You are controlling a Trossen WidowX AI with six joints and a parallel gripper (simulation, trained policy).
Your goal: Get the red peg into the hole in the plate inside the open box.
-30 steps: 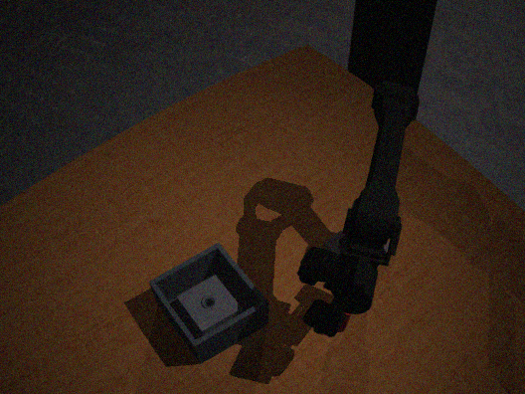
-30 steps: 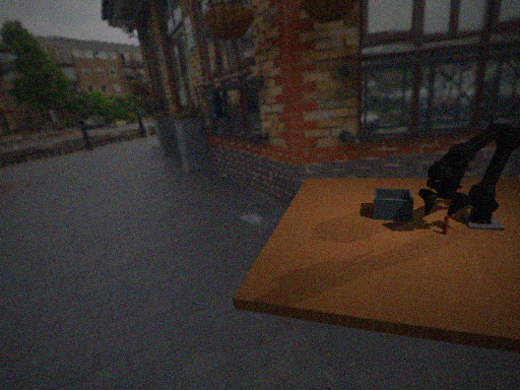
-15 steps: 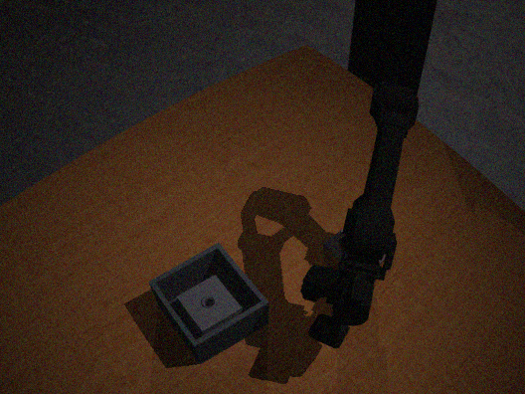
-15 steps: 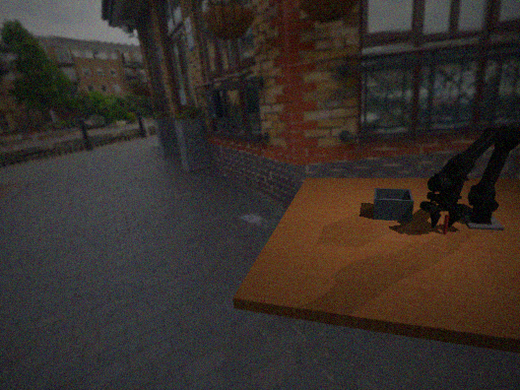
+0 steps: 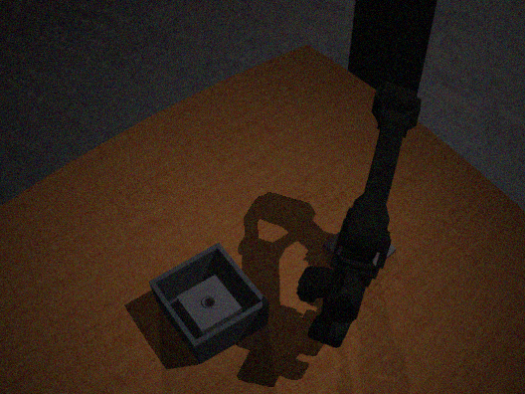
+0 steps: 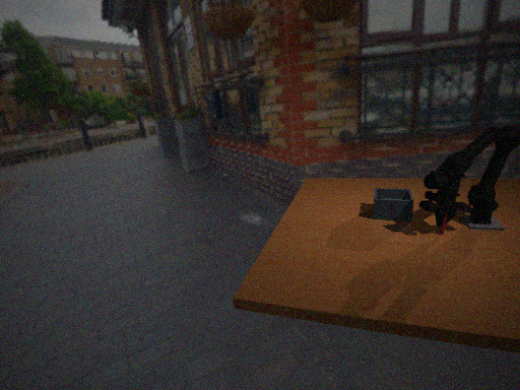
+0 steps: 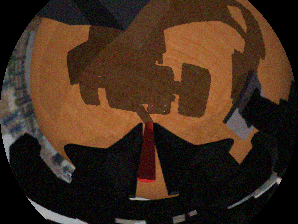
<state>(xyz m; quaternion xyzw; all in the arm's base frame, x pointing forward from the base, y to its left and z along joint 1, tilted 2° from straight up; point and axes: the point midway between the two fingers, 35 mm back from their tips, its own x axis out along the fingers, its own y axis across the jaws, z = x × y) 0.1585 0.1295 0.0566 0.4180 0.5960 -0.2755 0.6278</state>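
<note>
Right now the plate is 180 mm ahead of my gripper tip, 160 mm to the right of it and 20 mm above it. Also, from my gripper tip: grey box: 180 mm ahead, 160 mm to the right; then red peg: 20 mm above, 10 mm to the left, 10 mm behind.
</note>
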